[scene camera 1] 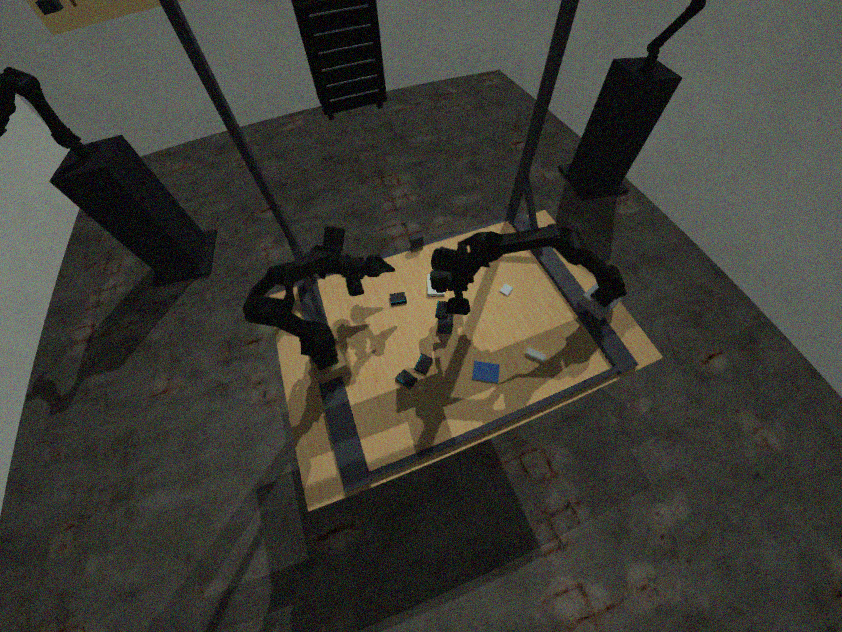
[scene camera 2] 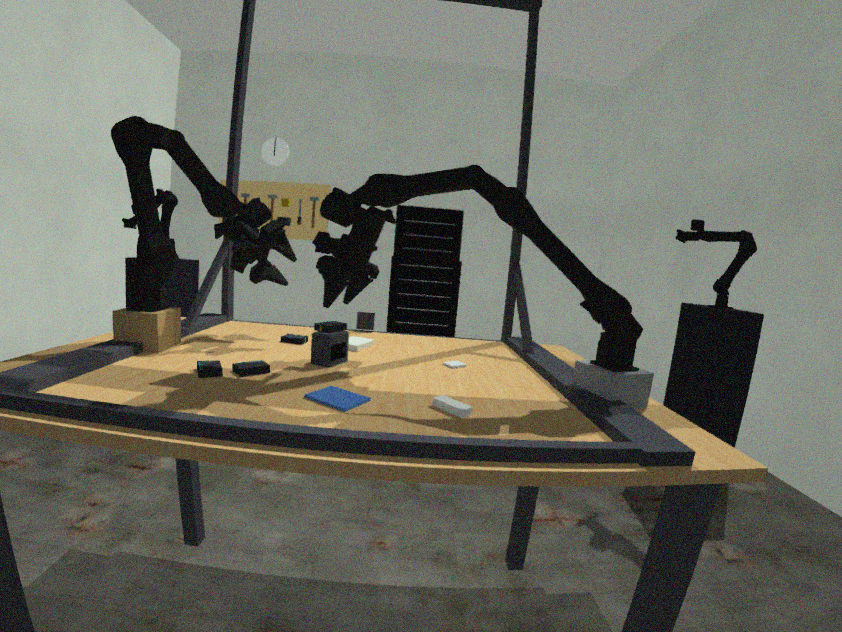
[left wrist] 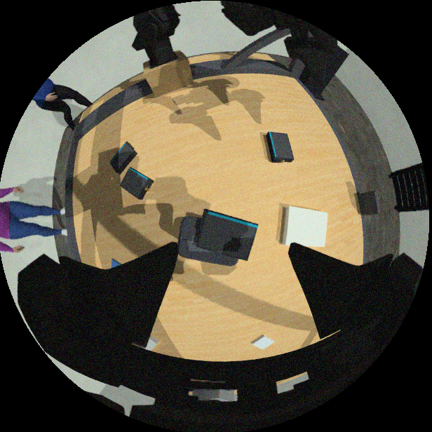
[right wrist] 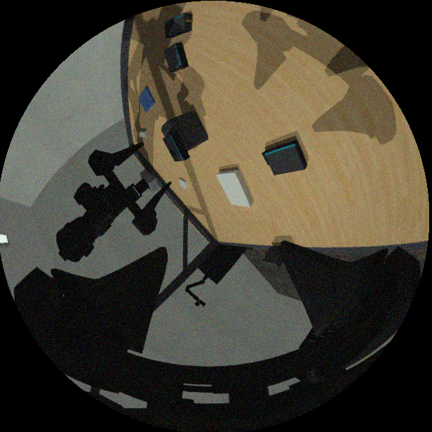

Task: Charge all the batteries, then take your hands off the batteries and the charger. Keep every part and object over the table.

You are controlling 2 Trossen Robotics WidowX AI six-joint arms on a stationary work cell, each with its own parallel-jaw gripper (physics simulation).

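Note:
The dark charger stands mid-table. A black battery with a teal stripe is on top of it, off-centre in the left wrist view; how deep it sits I cannot tell. Another battery lies farther back. Two batteries lie close together: one and its neighbour. My left gripper is open above the charger. My right gripper is open and empty, raised left of it.
A white box lies behind the charger. A blue pad and a pale bar lie near the front. A small white square lies to the right.

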